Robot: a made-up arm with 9 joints.
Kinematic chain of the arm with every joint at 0, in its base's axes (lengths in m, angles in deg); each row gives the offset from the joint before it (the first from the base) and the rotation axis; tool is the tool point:
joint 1: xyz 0 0 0.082 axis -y
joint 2: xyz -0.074 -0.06 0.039 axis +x
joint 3: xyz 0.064 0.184 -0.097 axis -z
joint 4: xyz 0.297 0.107 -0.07 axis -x
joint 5: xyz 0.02 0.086 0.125 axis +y
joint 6: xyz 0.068 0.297 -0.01 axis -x
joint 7: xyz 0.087 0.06 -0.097 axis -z
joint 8: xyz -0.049 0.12 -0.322 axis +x
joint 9: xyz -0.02 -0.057 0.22 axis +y
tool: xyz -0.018 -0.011 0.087
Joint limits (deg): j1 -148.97..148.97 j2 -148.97..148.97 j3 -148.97..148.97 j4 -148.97..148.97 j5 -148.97..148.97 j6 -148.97..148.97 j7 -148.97..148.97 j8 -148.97..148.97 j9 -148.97..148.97
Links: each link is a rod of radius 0.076 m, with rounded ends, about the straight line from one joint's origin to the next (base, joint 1, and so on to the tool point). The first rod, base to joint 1, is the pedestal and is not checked.
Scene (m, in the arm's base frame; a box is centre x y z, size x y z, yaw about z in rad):
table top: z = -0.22
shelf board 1: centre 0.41 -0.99 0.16 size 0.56 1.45 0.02 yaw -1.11
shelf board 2: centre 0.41 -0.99 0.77 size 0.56 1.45 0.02 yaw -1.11
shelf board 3: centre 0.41 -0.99 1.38 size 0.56 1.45 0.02 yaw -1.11
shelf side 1: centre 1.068 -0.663 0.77 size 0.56 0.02 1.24 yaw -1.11
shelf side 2: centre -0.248 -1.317 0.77 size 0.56 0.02 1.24 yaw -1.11
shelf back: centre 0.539 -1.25 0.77 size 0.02 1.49 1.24 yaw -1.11
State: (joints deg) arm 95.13 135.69 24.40 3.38 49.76 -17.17 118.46 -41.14 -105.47
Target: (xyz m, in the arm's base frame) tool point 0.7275 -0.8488 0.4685
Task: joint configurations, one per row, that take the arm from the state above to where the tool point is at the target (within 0.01 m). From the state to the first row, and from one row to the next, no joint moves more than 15 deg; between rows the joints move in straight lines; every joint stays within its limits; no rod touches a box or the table.
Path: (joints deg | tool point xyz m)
1: 87.10 136.48 29.33 -11.22 49.59 -16.04 119.89 -41.30 -106.07 | -0.6779 -0.2371 0.8038
2: 79.07 137.27 34.26 -25.82 49.42 -14.90 121.33 -41.45 -106.66 | -0.4264 -0.3172 0.9084
3: 71.03 138.06 39.19 -40.42 49.25 -13.77 122.76 -41.61 -107.26 | -0.1470 -0.3690 0.9257
4: 63.00 138.86 44.12 -55.02 49.07 -12.63 124.20 -41.77 -107.85 | 0.1218 -0.3912 0.8489
5: 54.97 139.65 49.05 -69.62 48.90 -11.50 125.63 -41.92 -108.45 | 0.3419 -0.3855 0.6881
6: 46.94 140.44 53.98 -84.22 48.73 -10.36 127.06 -42.08 -109.04 | 0.4828 -0.3559 0.4685
7: 38.40 142.57 42.97 -72.50 41.12 -19.43 116.94 -47.42 -106.18 | 0.5804 -0.4381 0.5189
8: 29.87 144.70 31.96 -60.78 33.50 -28.50 106.82 -52.77 -103.31 | 0.6641 -0.5475 0.5379
9: 21.33 146.84 20.95 -49.06 25.88 -37.57 96.70 -58.11 -100.44 | 0.7201 -0.6856 0.5199
10: 12.80 148.97 9.94 -37.34 18.27 -46.63 86.58 -63.45 -97.57 | 0.7274 -0.8488 0.4686

